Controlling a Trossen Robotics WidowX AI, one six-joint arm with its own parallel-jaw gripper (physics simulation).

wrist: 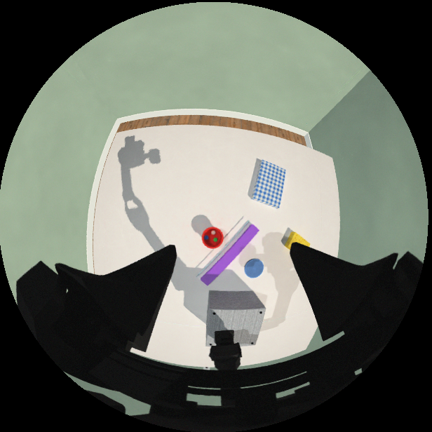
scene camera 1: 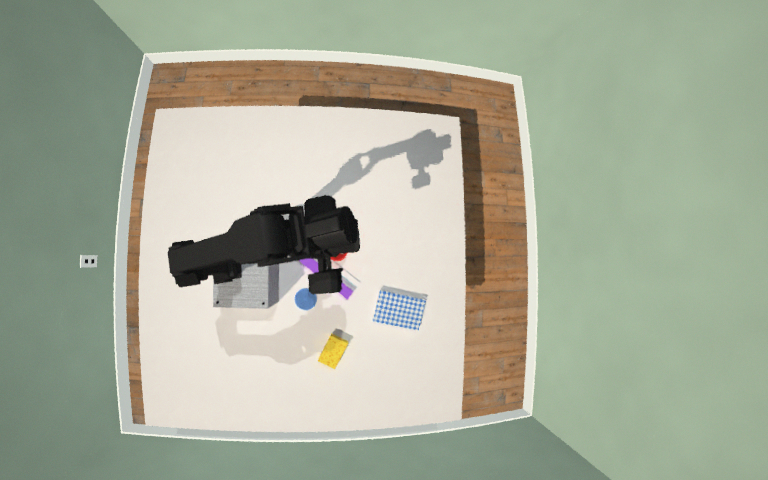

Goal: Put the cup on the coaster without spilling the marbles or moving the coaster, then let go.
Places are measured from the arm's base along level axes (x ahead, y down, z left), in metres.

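Pixels of known places: arm's base at its link origin: (scene camera 1: pixel 231 268).
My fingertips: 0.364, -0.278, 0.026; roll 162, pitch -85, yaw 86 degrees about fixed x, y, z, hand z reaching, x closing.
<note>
Ahead of a thing's pixels: the offset from my fingertips to its top centre, as dx, dy, dz. "pt": to the spot under its first point.
A red cup @(-0.015, +0.357, +0.006) (scene camera 1: pixel 338 257) (wrist: pixel 212 238) stands upright on the white table, with small marbles inside it in the wrist view. The arm hides most of it in the scene view. The blue round coaster @(-0.150, +0.420, -0.161) (scene camera 1: pixel 305 298) (wrist: pixel 254 268) lies flat on the other side of a purple barrier from the cup. My gripper (wrist: pixel 235 250) is open and empty, pointing down high above the table, with its fingers spread wide to either side of the cup and coaster in the wrist view. Its fingertips are hidden under the arm in the scene view.
The long purple barrier @(pt +0.004, +0.399, -0.143) (scene camera 1: pixel 346 291) (wrist: pixel 230 255) runs diagonally between cup and coaster. A grey metal box (scene camera 1: pixel 246 291) (wrist: pixel 235 320) stands close to the coaster. A blue checked block @(+0.194, +0.399, -0.237) (scene camera 1: pixel 399 308) (wrist: pixel 270 183) and a yellow sponge @(-0.067, +0.394, -0.363) (scene camera 1: pixel 333 350) (wrist: pixel 298 240) lie farther off.
</note>
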